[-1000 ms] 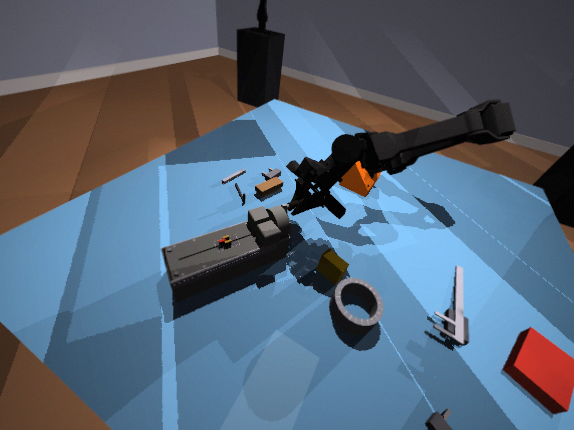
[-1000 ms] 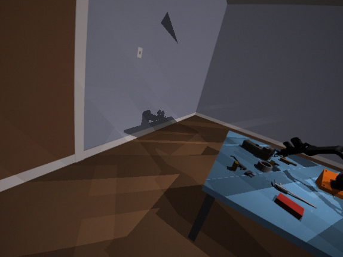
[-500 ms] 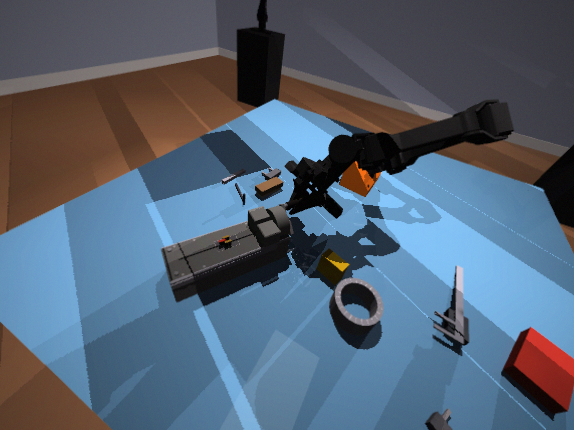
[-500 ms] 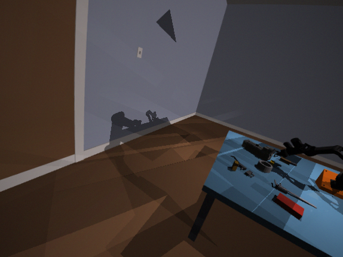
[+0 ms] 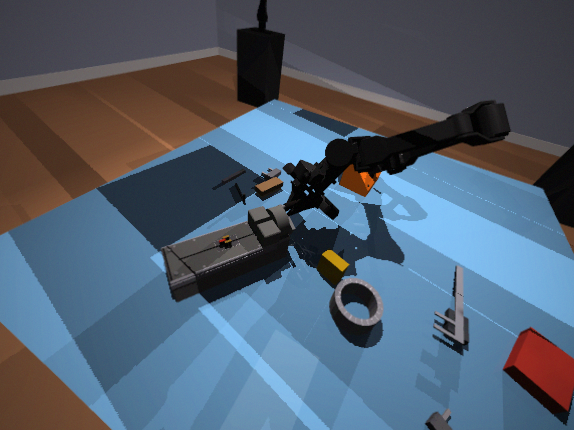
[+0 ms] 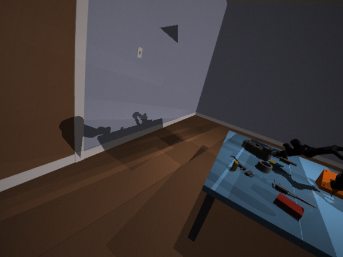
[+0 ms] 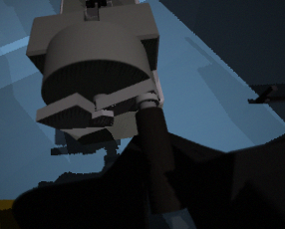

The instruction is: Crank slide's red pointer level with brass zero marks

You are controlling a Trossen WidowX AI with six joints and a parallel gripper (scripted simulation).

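Now: the yellow block 16 cm to the left of my gripper tip, 6 cm ahead of it and 5 cm below it. The rest, counted from my gripper tip: dark crank handle: 3 cm above, 1 cm to the left, 1 cm behind; red pointer: 16 cm ahead, 8 cm to the right, 1 cm above; brown block: 13 cm behind, 12 cm to the right, 6 cm below.
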